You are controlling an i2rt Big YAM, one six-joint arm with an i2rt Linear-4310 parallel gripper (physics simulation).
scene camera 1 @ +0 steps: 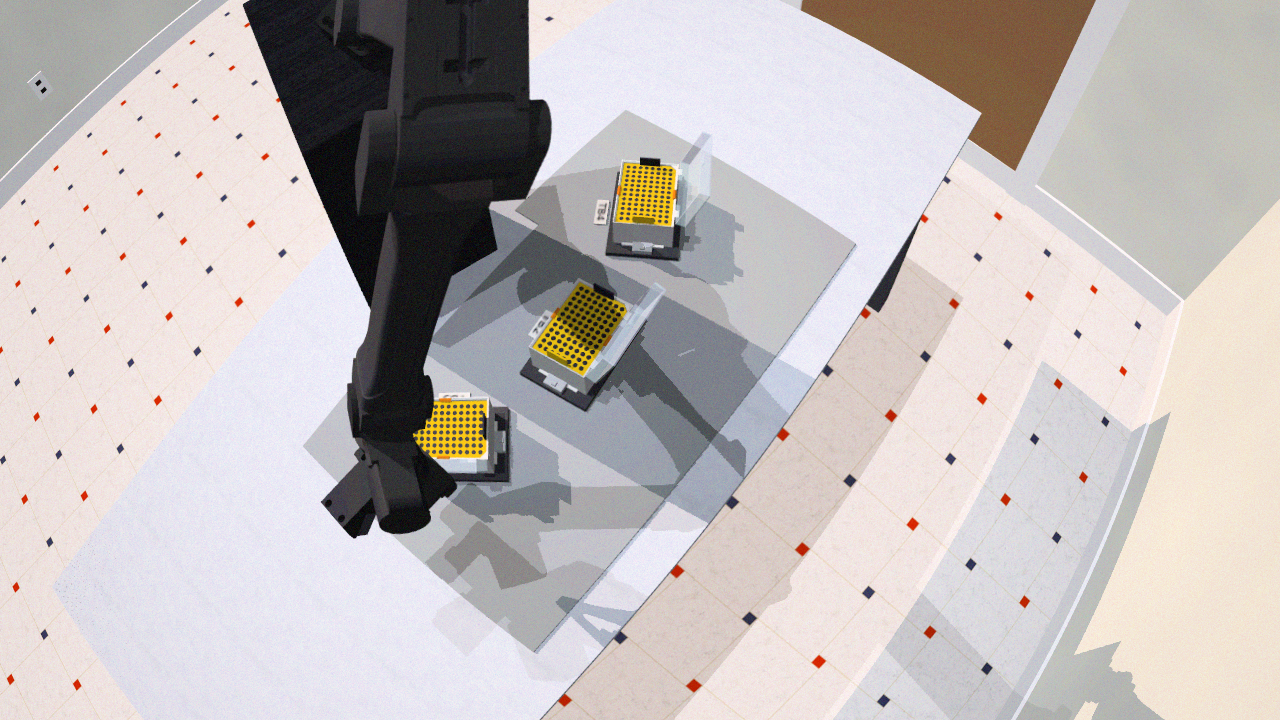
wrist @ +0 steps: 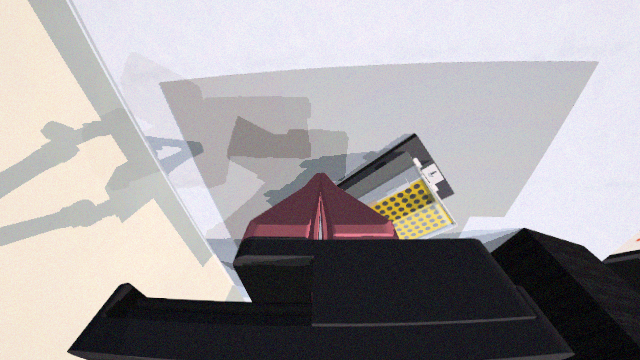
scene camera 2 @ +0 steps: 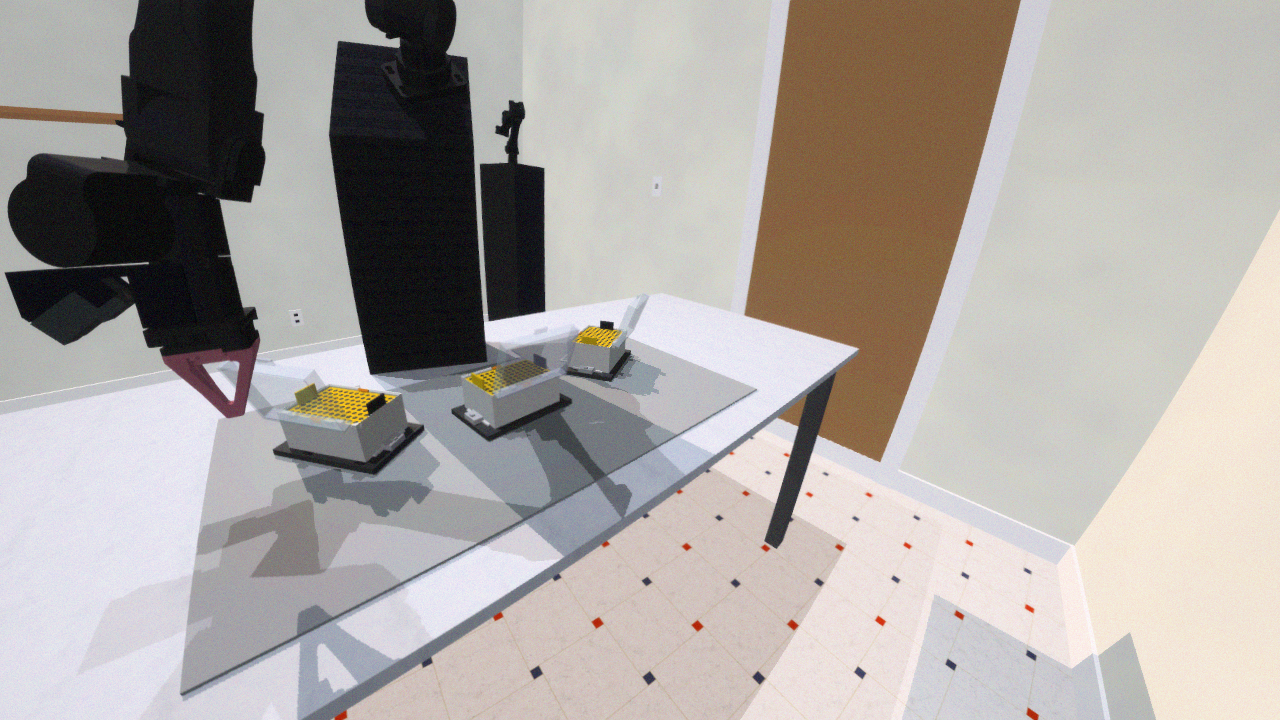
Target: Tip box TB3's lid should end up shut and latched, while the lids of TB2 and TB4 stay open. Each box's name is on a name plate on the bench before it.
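Where they show: gripper, fingertip midpoint: (scene camera 1: 429, 504) (wrist: 320, 180) (scene camera 2: 236, 416); arm's base, link origin: (scene camera 2: 425, 81).
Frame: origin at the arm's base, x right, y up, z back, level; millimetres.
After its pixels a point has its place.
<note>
Box TB3 (scene camera 1: 454, 429) (scene camera 2: 344, 434) {x 342, y -452, z -242 mm} (wrist: 407, 205) {x 400, y -382, z -150 mm}, taken as such since the other plates look like TB2 and TB4, has a yellow perforated rack. Its clear lid (scene camera 2: 288, 383) {x 374, y -380, z -228 mm} stands open, leaning outward. My gripper (scene camera 2: 233, 414) {x 418, y -407, z -199 mm} (wrist: 320, 180) {x 418, y -407, z -199 mm} is shut and empty, fingers down, beside the lid's outer side; whether they touch is unclear. In scene camera 1 the arm hides the fingers and part of TB3. TB2 (scene camera 1: 580, 329) (scene camera 2: 514, 398) is in the middle, its clear lid (scene camera 1: 637, 315) {x 123, y -369, z -367 mm} open. TB4 (scene camera 1: 646, 198) (scene camera 2: 597, 353) is farthest, its lid (scene camera 1: 696, 183) {x -135, y -419, z -375 mm} (scene camera 2: 636, 311) {x -91, y -380, z -400 mm} upright and open.
The boxes stand on a grey mat (scene camera 1: 572, 573) {x 421, y -513, z -373 mm} (scene camera 2: 241, 617) {x 496, y -514, z -331 mm} (wrist: 480, 100) {x 391, y -514, z -41 mm} on the white bench (scene camera 1: 214, 465) {x 480, y -516, z 215 mm} (scene camera 2: 80, 501) {x 548, y -517, z -15 mm}. TB3's name plate (wrist: 432, 174) {x 329, y -496, z -102 mm} is small and unreadable. A black pedestal (scene camera 2: 407, 232) {x 86, y -260, z -37 mm} stands behind the bench. The arm's links reach above TB3.
</note>
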